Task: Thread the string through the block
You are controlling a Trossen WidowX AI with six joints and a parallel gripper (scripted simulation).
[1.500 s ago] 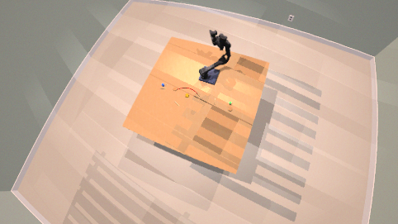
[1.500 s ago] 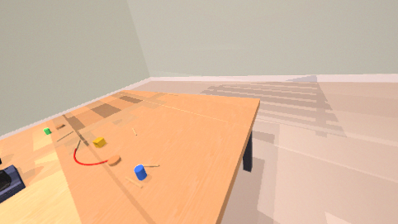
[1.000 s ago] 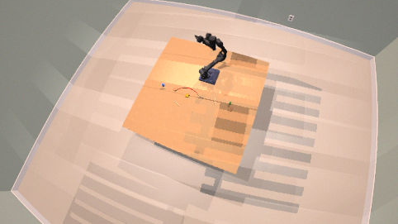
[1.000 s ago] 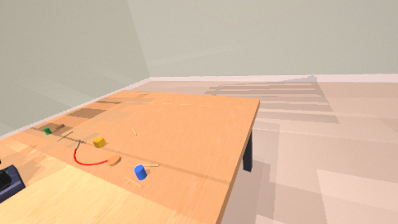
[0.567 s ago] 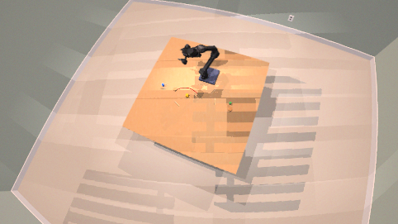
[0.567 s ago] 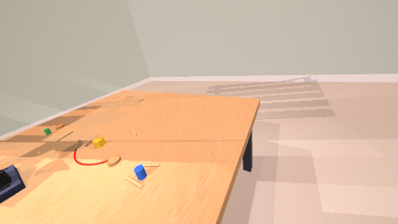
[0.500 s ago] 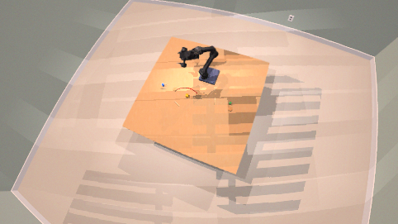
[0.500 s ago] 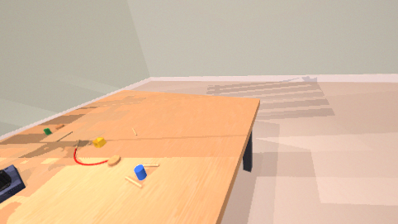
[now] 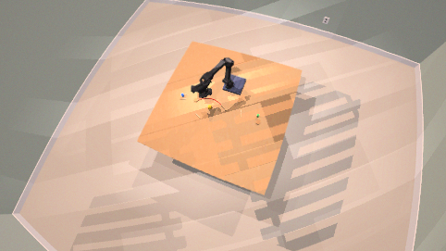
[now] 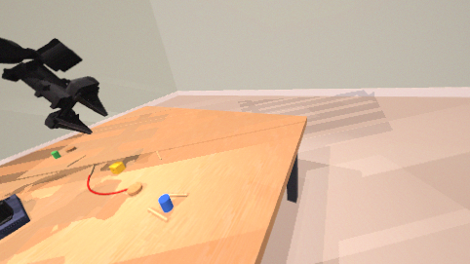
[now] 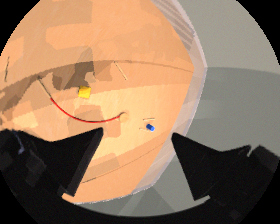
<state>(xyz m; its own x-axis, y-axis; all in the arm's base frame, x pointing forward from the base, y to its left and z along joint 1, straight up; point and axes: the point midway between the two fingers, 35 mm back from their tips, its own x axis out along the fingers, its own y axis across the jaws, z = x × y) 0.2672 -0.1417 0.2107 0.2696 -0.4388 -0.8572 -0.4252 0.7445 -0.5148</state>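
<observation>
Right now my gripper tip is 19 cm above the yellow wooden block and 8 cm to the right of it. Round my gripper tip: blue cylinder (23 cm to the right, 19 cm below); then green piece (53 cm to the left, 19 cm below, 11 cm behind); then round wooden button (20 cm below, 8 cm to the right, 1 cm behind).
</observation>
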